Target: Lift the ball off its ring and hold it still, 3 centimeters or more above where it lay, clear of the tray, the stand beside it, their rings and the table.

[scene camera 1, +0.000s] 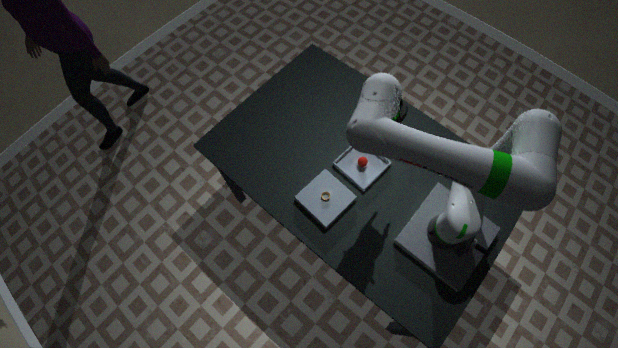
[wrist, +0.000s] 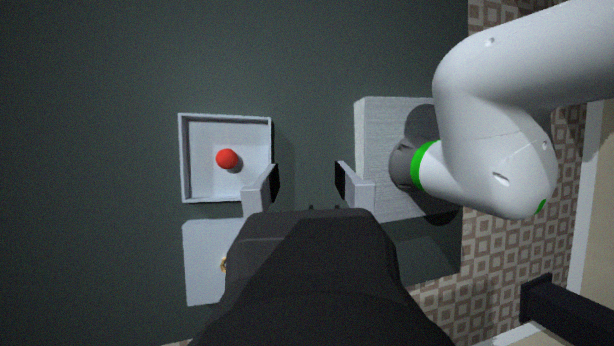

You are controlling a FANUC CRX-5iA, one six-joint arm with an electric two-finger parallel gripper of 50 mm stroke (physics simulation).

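Pixels of known places: gripper, between the fingertips: (wrist: pixel 306 174); arm's base, origin of its link: (scene camera 1: pixel 444 232) (wrist: pixel 412 163).
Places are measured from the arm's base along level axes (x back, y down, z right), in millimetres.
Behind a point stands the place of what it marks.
A red ball (scene camera 1: pixel 362 161) @(x -455, y -6, z 71 mm) (wrist: pixel 227 158) @(x -453, y -8, z 81 mm) rests inside the shallow square grey tray (scene camera 1: pixel 364 187) @(x -387, y 46, z -8 mm) (wrist: pixel 184 160) @(x -546, y 26, z 90 mm); a ring under it cannot be made out. Beside the tray is the flat light grey stand (scene camera 1: pixel 312 200) @(x -530, y 12, z -203 mm) (wrist: pixel 202 280) @(x -560, y 11, z -182 mm), with a small brass-coloured ring (scene camera 1: pixel 325 196) @(x -496, y 12, z -156 mm) (wrist: pixel 223 265) @(x -508, y 7, z -156 mm) on its top, partly hidden by the gripper body in the wrist view. My gripper (wrist: pixel 306 174) @(x -343, y -258, z 55 mm) is open, with nothing between its fingers. In the wrist view it hangs above the table, to the right of the ball and tray. In the scene view the arm hides the fingers.
The dark table (scene camera 1: pixel 280 115) @(x -935, y 47, z 78 mm) (wrist: pixel 100 100) @(x -686, y 47, z 235 mm) carries the robot's grey base plate (scene camera 1: pixel 425 225) @(x -81, y 1, z -22 mm) (wrist: pixel 372 150) @(x -117, y -4, z 51 mm) on the side of the tray away from the table's far-left end. The arm's links (scene camera 1: pixel 430 145) @(x -236, y -626, z -113 mm) (wrist: pixel 490 125) @(x -76, y -230, z 75 mm) pass over the table. A person (scene camera 1: pixel 75 65) stands on the floor at the left.
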